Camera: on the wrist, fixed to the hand. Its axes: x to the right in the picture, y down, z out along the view.
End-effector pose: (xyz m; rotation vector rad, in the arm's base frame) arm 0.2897 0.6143 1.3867 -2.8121 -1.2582 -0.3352
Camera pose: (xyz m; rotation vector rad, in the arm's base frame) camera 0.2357 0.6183 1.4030 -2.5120 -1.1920 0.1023
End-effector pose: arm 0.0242 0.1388 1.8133 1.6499 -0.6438 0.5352
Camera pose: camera 0.0315 0.1720 1.7681 2.0848 -0.6566 0.5867
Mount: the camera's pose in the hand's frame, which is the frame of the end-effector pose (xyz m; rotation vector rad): -0.0285 -0.0419 -0.0251 0.4100 -0.1317 -0.0035
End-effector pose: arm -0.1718 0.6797 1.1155 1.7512 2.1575 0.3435
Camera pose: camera -0.2143 0.6437 1.1251 1.9121 2.2483 -0.2287
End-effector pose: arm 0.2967 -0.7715 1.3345 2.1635 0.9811 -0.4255
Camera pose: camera 0.2465 -0.7490 1.3477 2.4555 0.8817 -0.8198
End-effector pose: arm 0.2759 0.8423 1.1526 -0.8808 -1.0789 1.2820
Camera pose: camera 0.3131 0.8111 1.1816 -0.4905 -0.8716 1.5059
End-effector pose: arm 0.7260 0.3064 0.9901 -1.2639 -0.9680 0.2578
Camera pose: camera 0.7134 0.2568 1.0141 -0.8775 -0.9698 0.5145
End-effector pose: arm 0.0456 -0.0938 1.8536 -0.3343 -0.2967 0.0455
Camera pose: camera 0.0255 -0.1439 1.8368 0.0768 -0.4094 0.1232
